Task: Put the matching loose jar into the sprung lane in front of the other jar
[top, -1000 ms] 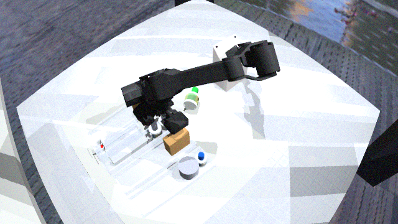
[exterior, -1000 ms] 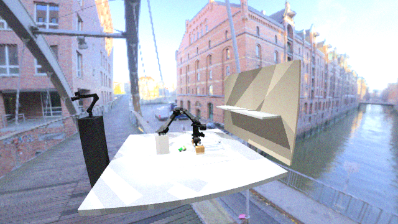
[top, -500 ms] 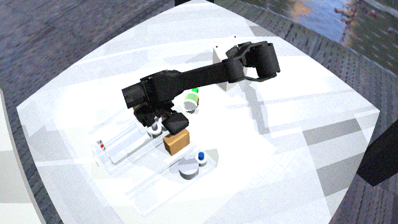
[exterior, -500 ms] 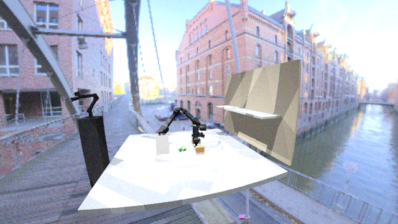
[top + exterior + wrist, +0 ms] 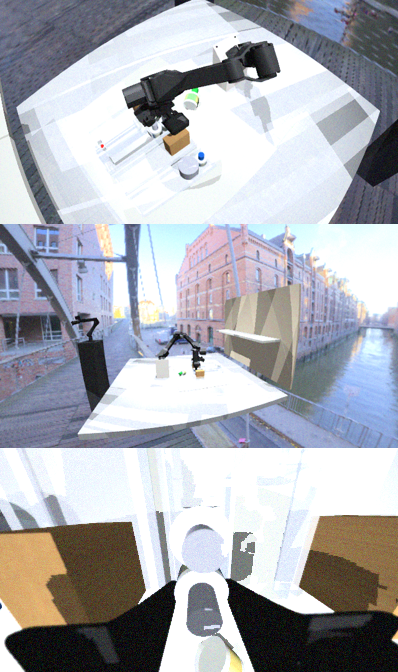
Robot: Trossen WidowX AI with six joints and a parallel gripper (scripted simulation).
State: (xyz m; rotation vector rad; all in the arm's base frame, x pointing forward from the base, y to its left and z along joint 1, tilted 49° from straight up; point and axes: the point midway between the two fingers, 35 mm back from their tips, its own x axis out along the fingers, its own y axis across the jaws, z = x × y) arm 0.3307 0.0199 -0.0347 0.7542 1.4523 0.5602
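The clear pusher lane lies 14 cm ahead of my gripper tip, 4 cm to the right of it and 1 cm below it. The rest, counted from my gripper tip: red mark: 22 cm ahead, 6 cm to the right, 4 cm above.
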